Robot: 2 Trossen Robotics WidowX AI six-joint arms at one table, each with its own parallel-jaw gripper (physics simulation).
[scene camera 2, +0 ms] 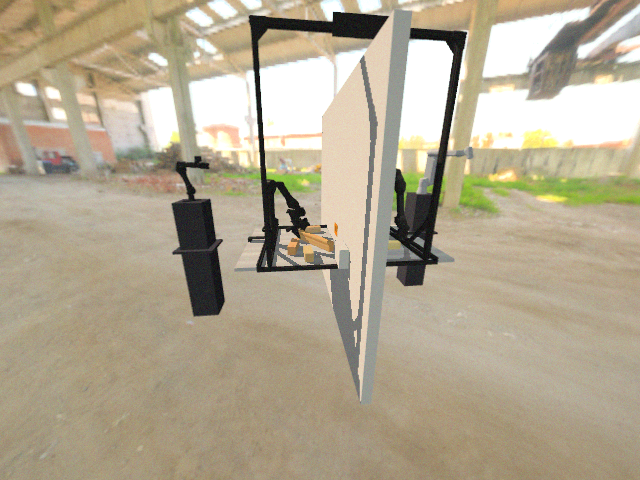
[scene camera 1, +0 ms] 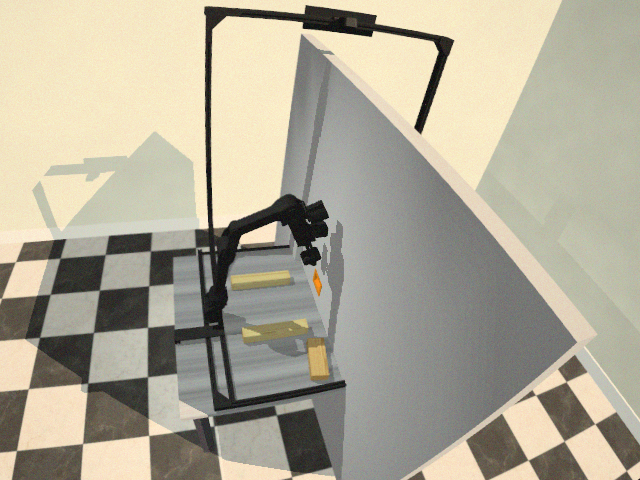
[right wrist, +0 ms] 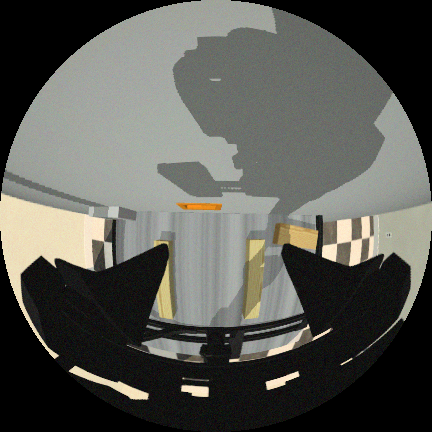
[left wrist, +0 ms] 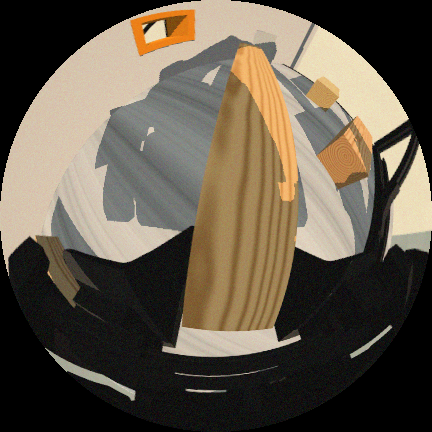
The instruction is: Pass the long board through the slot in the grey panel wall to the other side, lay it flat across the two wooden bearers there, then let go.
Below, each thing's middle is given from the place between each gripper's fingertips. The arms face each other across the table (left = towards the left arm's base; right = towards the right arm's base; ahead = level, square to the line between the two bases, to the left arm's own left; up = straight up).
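Right hand: 90 mm to the right of the orange-framed slot (left wrist: 182,29), 40 mm past it, 210 mm above it.
Orange-framed slot: 13 cm behind my left hand, 24 cm to the right of it, 10 cm above it. By its middle, the orange-framed slot is nearer to my right hand than to my left hand.
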